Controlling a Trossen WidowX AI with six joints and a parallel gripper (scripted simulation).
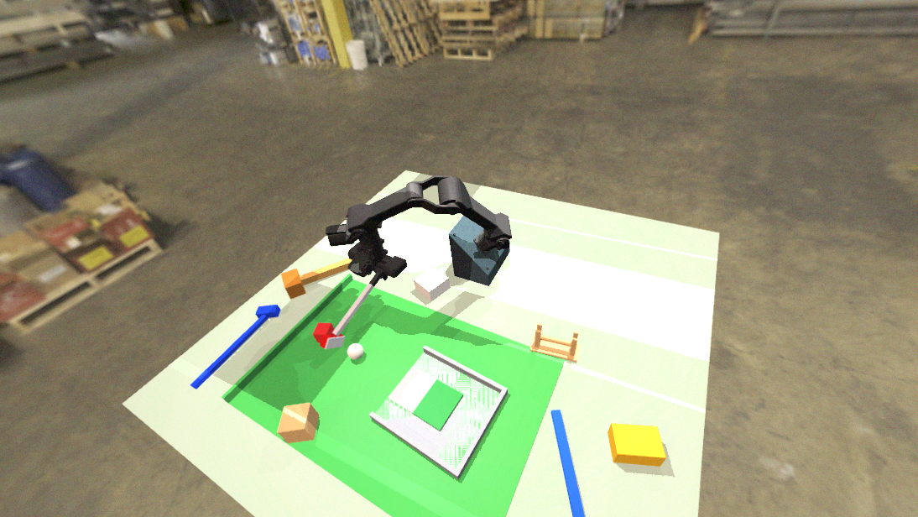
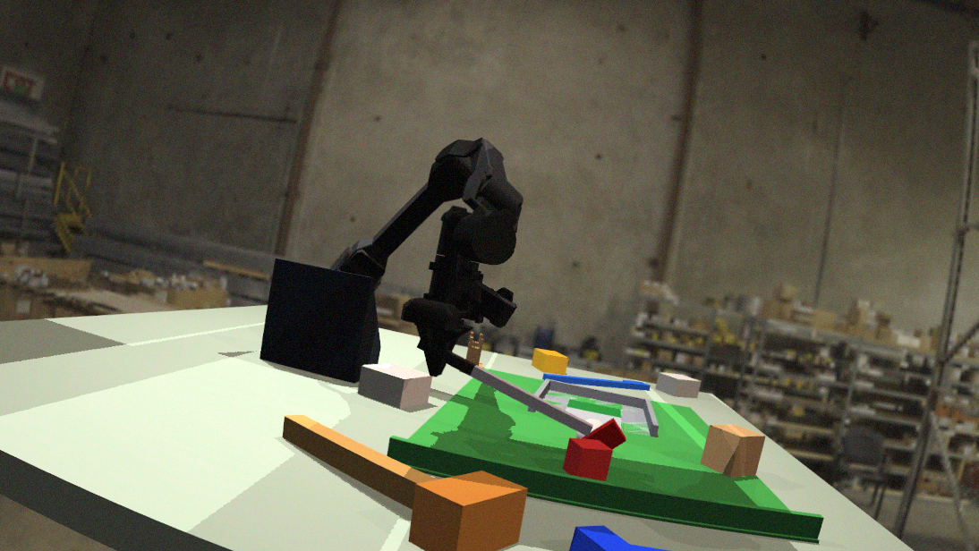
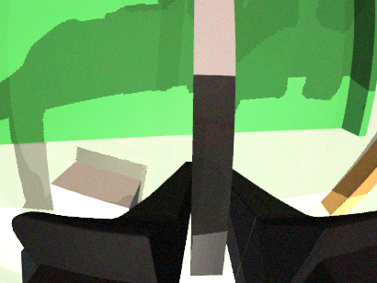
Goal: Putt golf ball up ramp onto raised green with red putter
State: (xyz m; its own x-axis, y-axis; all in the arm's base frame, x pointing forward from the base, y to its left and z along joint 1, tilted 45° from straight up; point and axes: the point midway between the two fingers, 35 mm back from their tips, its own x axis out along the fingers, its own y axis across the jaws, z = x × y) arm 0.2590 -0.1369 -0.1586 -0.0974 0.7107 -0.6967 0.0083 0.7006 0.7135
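My gripper tip is 12 cm short of the red putter. Round my gripper tip: red cube (22 cm ahead, 5 cm to the right, 5 cm below); white golf ball (22 cm ahead, 8 cm to the left, 5 cm below); tan cube (43 cm ahead, 10 cm to the left, 4 cm below).
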